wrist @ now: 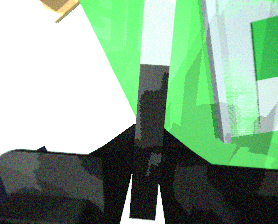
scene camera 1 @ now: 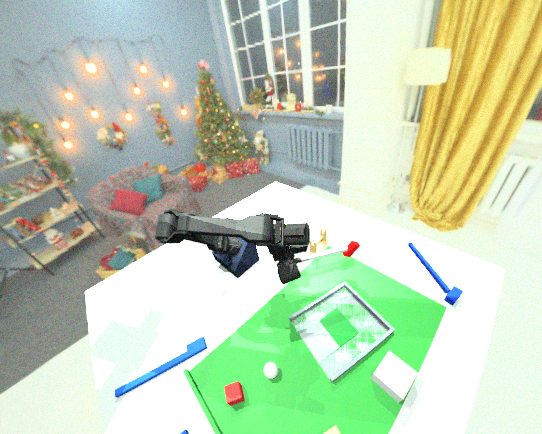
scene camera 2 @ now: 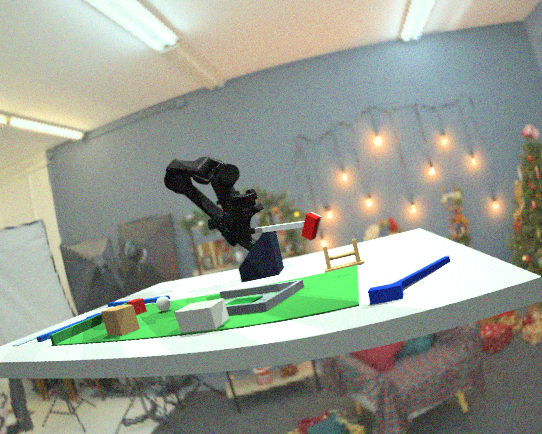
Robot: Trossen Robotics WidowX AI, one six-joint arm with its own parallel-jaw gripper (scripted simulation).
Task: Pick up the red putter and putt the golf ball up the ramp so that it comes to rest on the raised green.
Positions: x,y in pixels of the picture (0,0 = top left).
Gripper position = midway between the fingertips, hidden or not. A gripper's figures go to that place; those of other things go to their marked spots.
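Scene:
The gripper [scene camera 2: 248,242] is 122 cm from the lens, while a white block [scene camera 2: 209,315] sits 82 cm from the lens.

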